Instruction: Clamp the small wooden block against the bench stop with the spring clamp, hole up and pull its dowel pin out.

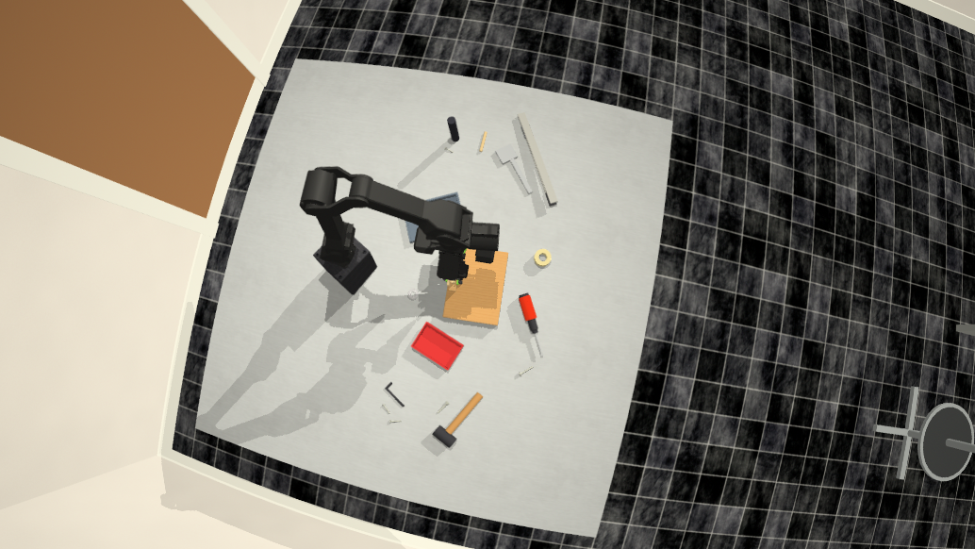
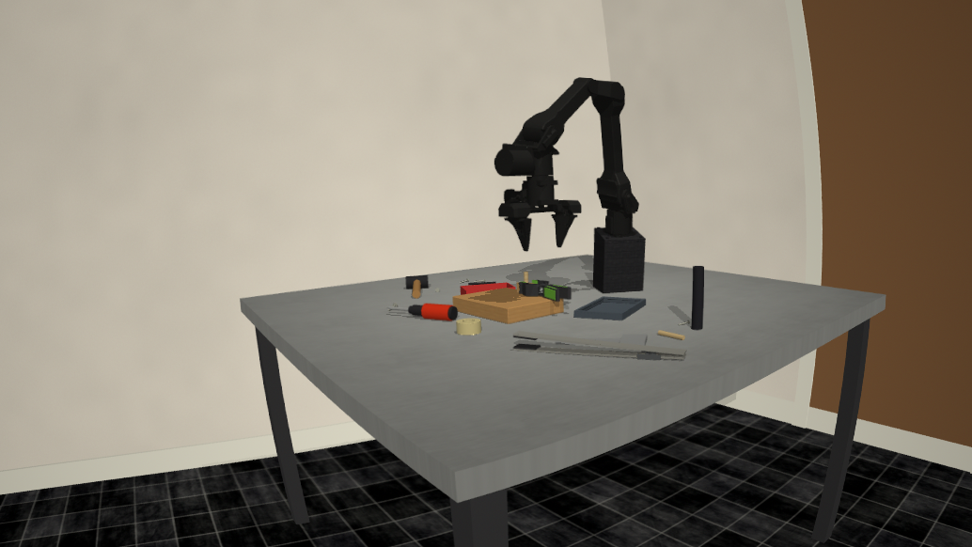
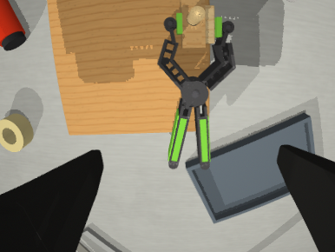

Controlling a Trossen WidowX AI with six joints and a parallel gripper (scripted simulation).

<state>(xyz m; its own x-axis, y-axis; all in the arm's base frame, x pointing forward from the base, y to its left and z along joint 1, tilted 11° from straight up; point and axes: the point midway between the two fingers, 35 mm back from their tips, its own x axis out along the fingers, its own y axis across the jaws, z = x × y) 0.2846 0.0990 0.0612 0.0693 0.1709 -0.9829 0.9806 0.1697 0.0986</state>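
My gripper is now 1 cm short of the dowel pin, 7 cm to the left of it and 12 cm above it. The rest, counted from my hand: small wooden block 7 cm to the right, 13 cm below; then wooden board 6 cm ahead, 6 cm to the right, 16 cm below; then wooden stop 1 cm behind, 7 cm to the right, 13 cm below.
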